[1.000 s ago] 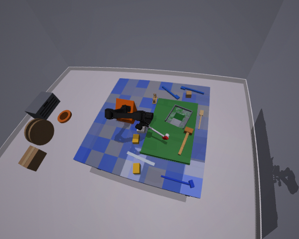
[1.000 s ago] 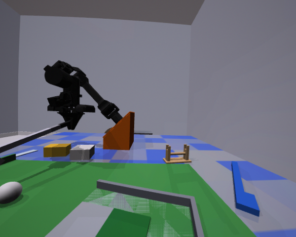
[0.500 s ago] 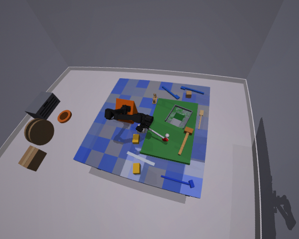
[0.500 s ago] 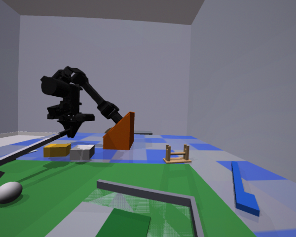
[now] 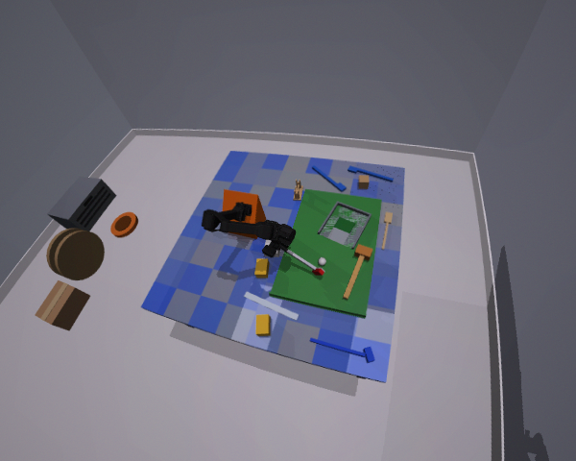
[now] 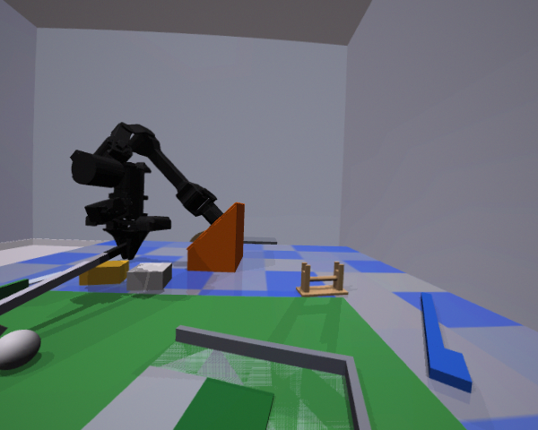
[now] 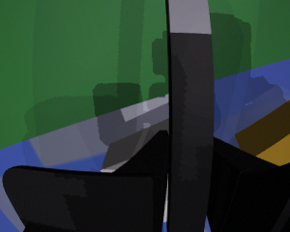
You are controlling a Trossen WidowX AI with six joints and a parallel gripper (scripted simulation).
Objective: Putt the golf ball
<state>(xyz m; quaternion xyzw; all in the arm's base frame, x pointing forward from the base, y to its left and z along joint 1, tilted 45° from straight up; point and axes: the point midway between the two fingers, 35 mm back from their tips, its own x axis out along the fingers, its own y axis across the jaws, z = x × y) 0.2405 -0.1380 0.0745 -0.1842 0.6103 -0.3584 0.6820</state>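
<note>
My gripper tip is 6 cm past the white block, 6 cm above it and 2 cm to the right of it. From my gripper tip the other things lie so: red putter: 12 cm ahead, 3 cm to the right; green mat: 24 cm ahead, 14 cm to the left, 8 cm below; white golf ball: 22 cm ahead, 6 cm below, 1 cm to the left.
</note>
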